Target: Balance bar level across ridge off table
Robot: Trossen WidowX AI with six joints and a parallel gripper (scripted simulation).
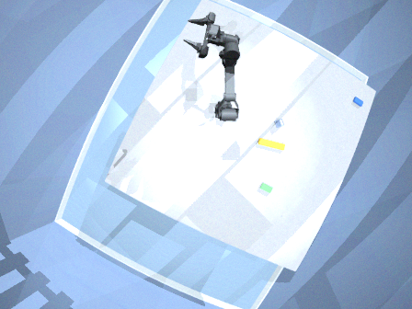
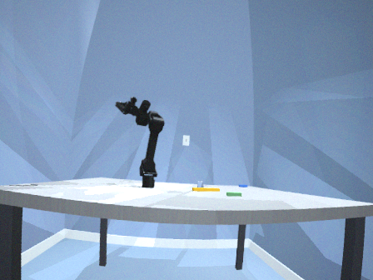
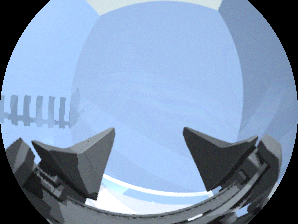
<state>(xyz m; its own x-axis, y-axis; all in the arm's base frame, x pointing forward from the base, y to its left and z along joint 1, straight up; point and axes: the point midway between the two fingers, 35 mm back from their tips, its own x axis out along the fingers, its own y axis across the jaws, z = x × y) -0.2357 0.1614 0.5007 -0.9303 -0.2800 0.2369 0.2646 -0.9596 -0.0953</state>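
Now: the bar 590 mm ahead of my gripper tip, 180 mm to the right of it and 500 mm below it. Round my gripper tip: blue block (1010 mm ahead, 350 mm to the left, 500 mm below); then green block (670 mm ahead, 410 mm to the right, 500 mm below).
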